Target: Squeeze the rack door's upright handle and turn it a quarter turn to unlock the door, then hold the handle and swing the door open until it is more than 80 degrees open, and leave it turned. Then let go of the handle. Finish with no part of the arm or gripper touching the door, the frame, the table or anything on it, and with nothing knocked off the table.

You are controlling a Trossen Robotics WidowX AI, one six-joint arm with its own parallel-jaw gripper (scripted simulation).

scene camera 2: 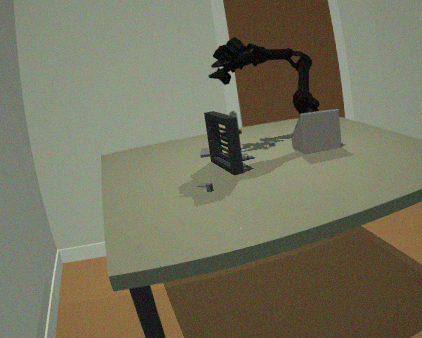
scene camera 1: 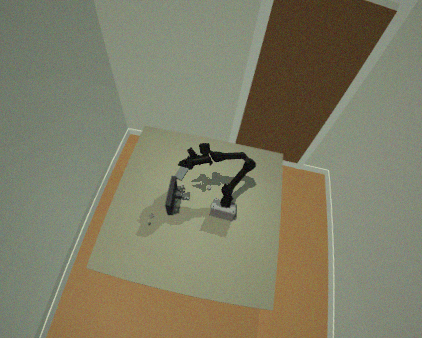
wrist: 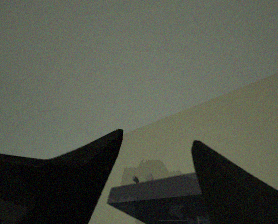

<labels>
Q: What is my gripper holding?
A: Nothing.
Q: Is my gripper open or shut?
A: Open.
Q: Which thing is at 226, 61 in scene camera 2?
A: My gripper.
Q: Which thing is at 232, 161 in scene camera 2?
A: A dark rack.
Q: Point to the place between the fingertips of my gripper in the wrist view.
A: At 157, 139
</labels>
